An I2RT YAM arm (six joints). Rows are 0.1 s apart.
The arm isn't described. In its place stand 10 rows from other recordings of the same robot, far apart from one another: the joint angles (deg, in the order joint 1, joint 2, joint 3, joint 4, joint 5, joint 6), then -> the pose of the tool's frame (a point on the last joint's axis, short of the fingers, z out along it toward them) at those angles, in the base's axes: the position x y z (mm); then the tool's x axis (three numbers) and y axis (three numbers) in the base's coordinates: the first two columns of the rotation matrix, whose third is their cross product.
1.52 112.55 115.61 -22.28 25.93 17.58 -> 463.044, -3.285, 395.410, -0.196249, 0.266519, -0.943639, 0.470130, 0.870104, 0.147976
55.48 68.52 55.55 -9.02 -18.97 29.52 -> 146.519, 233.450, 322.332, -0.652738, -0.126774, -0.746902, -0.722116, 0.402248, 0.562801
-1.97 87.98 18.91 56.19 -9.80 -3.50 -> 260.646, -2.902, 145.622, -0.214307, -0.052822, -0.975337, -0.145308, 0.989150, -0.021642
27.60 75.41 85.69 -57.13 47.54 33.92 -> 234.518, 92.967, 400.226, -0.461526, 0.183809, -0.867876, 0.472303, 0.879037, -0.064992
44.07 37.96 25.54 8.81 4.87 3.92 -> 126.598, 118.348, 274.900, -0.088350, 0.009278, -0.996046, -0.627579, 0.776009, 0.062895
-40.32 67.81 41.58 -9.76 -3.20 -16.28 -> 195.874, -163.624, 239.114, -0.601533, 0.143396, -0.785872, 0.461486, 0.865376, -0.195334
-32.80 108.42 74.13 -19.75 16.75 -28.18 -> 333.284, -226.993, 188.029, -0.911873, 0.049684, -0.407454, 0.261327, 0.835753, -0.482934
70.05 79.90 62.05 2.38 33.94 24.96 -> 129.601, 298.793, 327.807, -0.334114, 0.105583, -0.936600, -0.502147, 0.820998, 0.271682
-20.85 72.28 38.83 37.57 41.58 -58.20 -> 250.926, -120.850, 287.222, -0.716642, -0.407351, -0.566118, 0.523336, 0.222481, -0.822570
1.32 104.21 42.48 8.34 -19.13 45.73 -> 317.524, 18.986, 95.665, -0.715669, 0.660205, -0.227921, 0.423059, 0.669416, 0.610658
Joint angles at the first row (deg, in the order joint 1, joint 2, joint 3, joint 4, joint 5, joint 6):
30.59 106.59 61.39 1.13 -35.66 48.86
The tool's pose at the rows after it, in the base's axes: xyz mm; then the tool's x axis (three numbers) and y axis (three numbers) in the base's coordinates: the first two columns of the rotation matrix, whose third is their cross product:
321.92, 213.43, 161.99, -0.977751, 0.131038, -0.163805, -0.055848, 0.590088, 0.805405
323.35, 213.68, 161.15, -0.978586, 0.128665, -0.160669, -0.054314, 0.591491, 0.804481
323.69, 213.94, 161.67, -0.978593, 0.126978, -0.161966, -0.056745, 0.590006, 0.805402
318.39, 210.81, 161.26, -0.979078, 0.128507, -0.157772, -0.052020, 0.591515, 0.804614
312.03, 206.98, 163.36, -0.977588, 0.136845, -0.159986, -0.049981, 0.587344, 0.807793
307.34, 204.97, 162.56, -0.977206, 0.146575, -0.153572, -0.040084, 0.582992, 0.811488
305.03, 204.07, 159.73, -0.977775, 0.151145, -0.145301, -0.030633, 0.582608, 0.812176
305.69, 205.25, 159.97, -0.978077, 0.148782, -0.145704, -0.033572, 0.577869, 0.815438
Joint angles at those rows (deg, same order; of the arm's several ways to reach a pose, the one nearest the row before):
30.46 107.02 61.78 0.67 -35.75 48.58
30.37 107.42 62.19 0.32 -35.90 48.40
30.37 107.44 62.32 0.30 -36.01 48.34
30.37 106.32 60.77 0.54 -35.97 48.47
30.37 104.58 58.81 1.39 -35.79 49.01
30.48 103.66 57.25 2.46 -35.66 49.95
30.54 103.55 56.38 3.14 -35.62 50.48
30.63 103.74 56.58 3.44 -35.86 50.61

